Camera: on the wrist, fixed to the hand. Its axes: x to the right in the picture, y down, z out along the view.
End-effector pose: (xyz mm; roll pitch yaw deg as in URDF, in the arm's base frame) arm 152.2 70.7 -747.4 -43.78 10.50 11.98
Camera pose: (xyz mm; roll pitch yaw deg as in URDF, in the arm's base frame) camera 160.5 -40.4 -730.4 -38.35 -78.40 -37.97
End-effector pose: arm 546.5 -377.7 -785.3 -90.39 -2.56 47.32
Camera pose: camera 580.0 -438.3 -696.3 174.82 -51.87 145.38
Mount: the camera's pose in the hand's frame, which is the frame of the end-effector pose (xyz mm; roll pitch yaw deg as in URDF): -17.8 -89.4 -66.3 4.99 -37.30 -93.70
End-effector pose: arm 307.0 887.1 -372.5 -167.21 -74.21 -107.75
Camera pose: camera 402.3 947.0 -366.6 107.27 9.35 -40.75
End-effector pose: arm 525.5 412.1 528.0 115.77 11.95 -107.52
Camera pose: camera 628.0 409.2 481.1 -49.74 71.17 110.91
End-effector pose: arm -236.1 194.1 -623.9 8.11 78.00 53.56
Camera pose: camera -220.1 82.5 -622.8 -76.68 -8.72 -8.27
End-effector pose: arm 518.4 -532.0 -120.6 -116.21 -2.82 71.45
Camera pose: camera 530.0 -560.3 -12.1 178.15 -26.20 166.13
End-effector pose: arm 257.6 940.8 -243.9 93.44 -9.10 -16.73
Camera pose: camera 274.3 1010.5 -330.9 14.62 55.73 -98.52
